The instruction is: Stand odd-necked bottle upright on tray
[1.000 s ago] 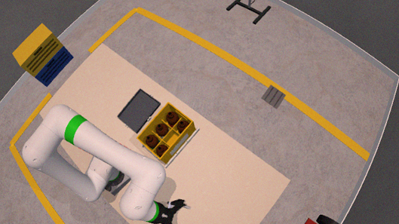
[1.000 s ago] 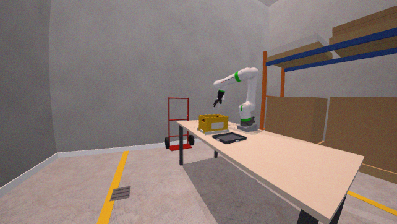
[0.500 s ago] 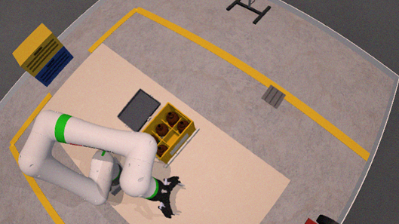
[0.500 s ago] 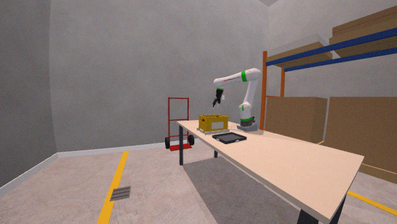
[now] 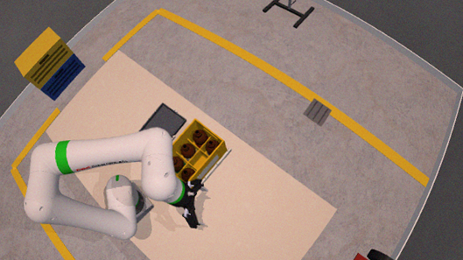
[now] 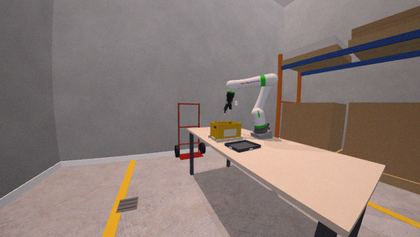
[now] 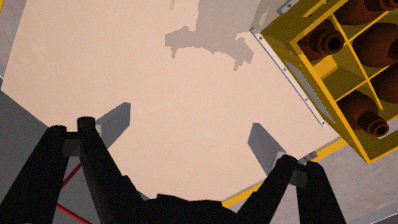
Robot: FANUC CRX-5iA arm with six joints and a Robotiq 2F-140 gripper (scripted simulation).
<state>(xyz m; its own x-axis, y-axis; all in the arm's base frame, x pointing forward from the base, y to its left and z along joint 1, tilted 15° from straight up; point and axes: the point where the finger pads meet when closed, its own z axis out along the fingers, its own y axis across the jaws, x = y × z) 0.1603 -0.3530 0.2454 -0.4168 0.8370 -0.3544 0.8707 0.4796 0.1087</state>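
Now: the yellow crate 18 cm ahead of my hand, 21 cm to the left of it and 16 cm below it. Also, from my hand: dark tray 22 cm ahead, 50 cm to the left, 24 cm below; then brown bottle 19 cm ahead, 25 cm to the left, 16 cm below.
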